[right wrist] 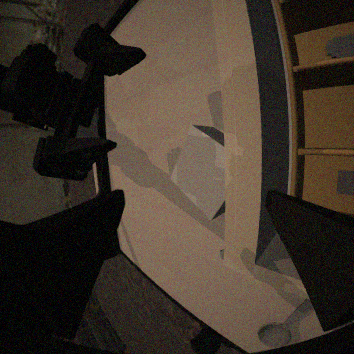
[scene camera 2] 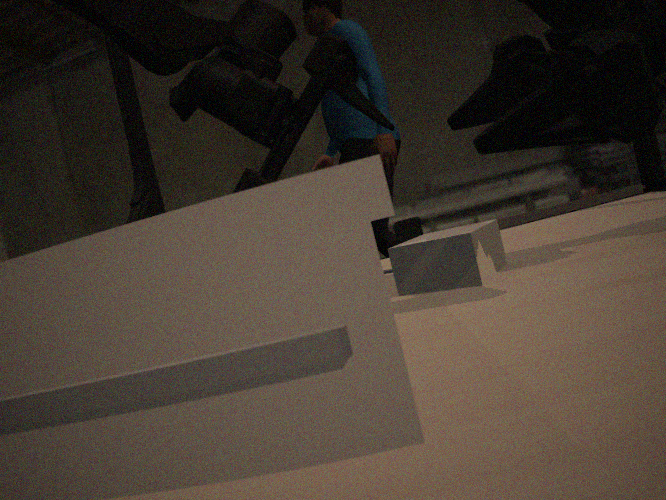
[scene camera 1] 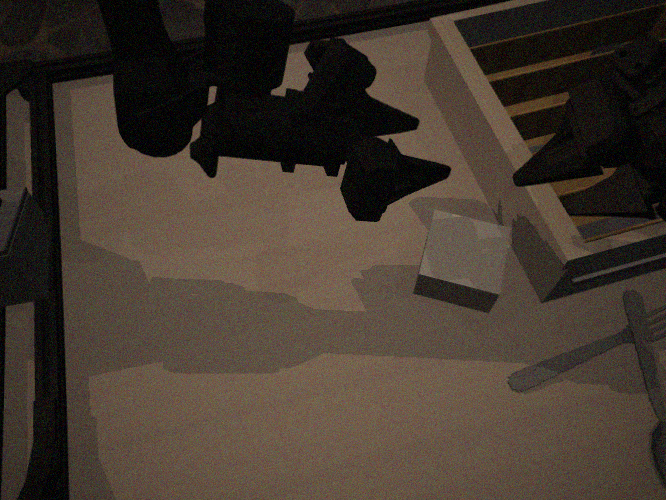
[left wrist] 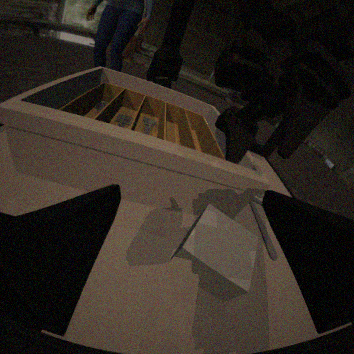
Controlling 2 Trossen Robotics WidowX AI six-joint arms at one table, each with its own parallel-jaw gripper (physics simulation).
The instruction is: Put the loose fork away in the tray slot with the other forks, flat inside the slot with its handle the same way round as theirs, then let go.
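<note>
The loose fork (scene camera 1: pixel 570 359) (left wrist: pixel 265 235) lies on the table in front of the tray (scene camera 1: pixel 501 129) (scene camera 2: pixel 215 279) (left wrist: pixel 75 124) (right wrist: pixel 242 125), its handle end towards the left in scene camera 1. A spoon (scene camera 1: pixel 646 357) (right wrist: pixel 275 334) lies across its neck. The tray's wooden slots show small grey pieces in the left wrist view; which are forks I cannot tell. My left gripper (scene camera 1: pixel 434 147) (scene camera 2: pixel 462 137) (left wrist: pixel 193 194) is open and empty above the table, left of the tray in scene camera 1. My right gripper (scene camera 2: pixel 314 157) (right wrist: pixel 196 197) is open and empty above the tray's near corner; its far finger is unclear in scene camera 1.
A pale square block (scene camera 1: pixel 465 250) (scene camera 2: pixel 438 263) (left wrist: pixel 222 247) (right wrist: pixel 200 170) stands beside the tray's corner, between the tray and the fork's handle end. The tray walls stand higher than the block. A person in blue (scene camera 2: pixel 349 86) stands in the background. The light is dim.
</note>
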